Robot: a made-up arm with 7 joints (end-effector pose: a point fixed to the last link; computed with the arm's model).
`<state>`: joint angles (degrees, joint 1 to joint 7).
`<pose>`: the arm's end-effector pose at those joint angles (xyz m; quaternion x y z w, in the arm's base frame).
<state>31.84 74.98 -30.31 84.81 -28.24 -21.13 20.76</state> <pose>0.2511 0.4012 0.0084 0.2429 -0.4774 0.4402 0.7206</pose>
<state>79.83 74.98 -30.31 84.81 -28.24 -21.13 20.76</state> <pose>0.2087 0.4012 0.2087 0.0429 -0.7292 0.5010 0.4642</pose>
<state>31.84 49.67 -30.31 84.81 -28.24 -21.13 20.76</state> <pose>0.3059 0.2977 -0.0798 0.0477 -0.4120 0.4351 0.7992</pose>
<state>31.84 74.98 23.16 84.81 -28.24 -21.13 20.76</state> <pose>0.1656 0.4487 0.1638 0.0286 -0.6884 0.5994 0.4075</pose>
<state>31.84 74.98 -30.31 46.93 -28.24 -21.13 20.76</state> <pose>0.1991 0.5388 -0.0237 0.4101 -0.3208 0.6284 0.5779</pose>
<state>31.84 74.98 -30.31 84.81 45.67 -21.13 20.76</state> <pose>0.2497 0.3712 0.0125 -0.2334 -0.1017 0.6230 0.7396</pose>
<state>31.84 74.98 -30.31 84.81 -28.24 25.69 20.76</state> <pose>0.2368 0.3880 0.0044 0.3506 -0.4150 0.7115 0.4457</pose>
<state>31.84 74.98 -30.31 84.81 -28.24 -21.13 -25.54</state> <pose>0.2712 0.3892 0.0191 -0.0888 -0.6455 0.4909 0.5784</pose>
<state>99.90 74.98 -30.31 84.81 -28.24 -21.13 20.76</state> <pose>0.1457 0.4012 0.2696 -0.0451 -0.7989 0.5008 0.3300</pose>
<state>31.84 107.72 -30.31 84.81 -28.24 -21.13 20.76</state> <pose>0.1553 0.4527 0.1626 0.4766 -0.5274 0.4152 0.5678</pose>
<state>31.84 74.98 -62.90 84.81 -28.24 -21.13 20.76</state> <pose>0.2217 0.3805 -0.1003 0.3506 -0.2949 0.2939 0.8389</pose>
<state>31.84 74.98 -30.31 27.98 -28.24 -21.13 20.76</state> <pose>0.1418 0.5879 -0.0357 0.4781 -0.2282 0.6980 0.4817</pose>
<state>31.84 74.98 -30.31 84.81 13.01 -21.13 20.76</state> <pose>0.2504 0.3836 0.0058 -0.0231 -0.2829 0.5709 0.7704</pose>
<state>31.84 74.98 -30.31 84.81 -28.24 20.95 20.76</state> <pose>0.2377 0.3898 0.0049 0.3421 -0.4247 0.6887 0.4778</pose>
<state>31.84 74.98 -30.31 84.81 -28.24 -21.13 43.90</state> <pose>0.2390 0.4059 0.0105 0.3972 -0.3624 0.3874 0.7489</pose>
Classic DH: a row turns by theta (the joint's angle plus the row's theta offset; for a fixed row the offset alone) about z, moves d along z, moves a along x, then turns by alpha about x. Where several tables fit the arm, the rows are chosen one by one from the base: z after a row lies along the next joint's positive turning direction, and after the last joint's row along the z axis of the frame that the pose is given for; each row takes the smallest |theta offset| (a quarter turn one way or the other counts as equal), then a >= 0, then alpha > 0; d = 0 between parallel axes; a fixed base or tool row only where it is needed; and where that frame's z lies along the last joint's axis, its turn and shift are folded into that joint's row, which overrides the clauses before.
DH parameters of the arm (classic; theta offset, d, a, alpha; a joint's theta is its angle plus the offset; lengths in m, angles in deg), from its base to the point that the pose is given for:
base (fixed): 0 0.061 0.005 90
joint 1: 90 -0.118 0.004 90
joint 2: -90 0.004 0.002 -90
joint 3: 90 -0.283 0.025 -90
joint 4: 0 -0.021 -0.001 90
joint 5: 0 -0.241 -0.017 90
joint 6: 90 0.008 0.021 90
joint 7: -35.84 -0.0196 0.0048 -139.35
tool (fixed): -96.88 -0.0496 0 0

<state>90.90 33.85 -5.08 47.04 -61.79 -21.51 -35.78</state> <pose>0.3784 0.3762 0.2310 -0.3839 -0.7377 0.5471 0.0958</pose>
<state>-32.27 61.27 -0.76 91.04 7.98 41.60 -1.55</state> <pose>0.1112 0.3536 -0.1528 0.4103 -0.0276 0.8269 0.3836</pose>
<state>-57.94 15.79 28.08 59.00 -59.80 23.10 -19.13</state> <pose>-0.2291 0.3226 -0.2610 0.7161 -0.1679 0.6170 0.2798</pose>
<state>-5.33 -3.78 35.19 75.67 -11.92 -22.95 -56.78</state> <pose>0.1477 0.2483 -0.2996 0.3098 0.2101 -0.9095 0.1810</pose>
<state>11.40 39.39 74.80 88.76 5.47 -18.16 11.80</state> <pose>0.0832 0.4588 -0.0148 -0.4657 -0.4736 0.7393 0.1113</pose>
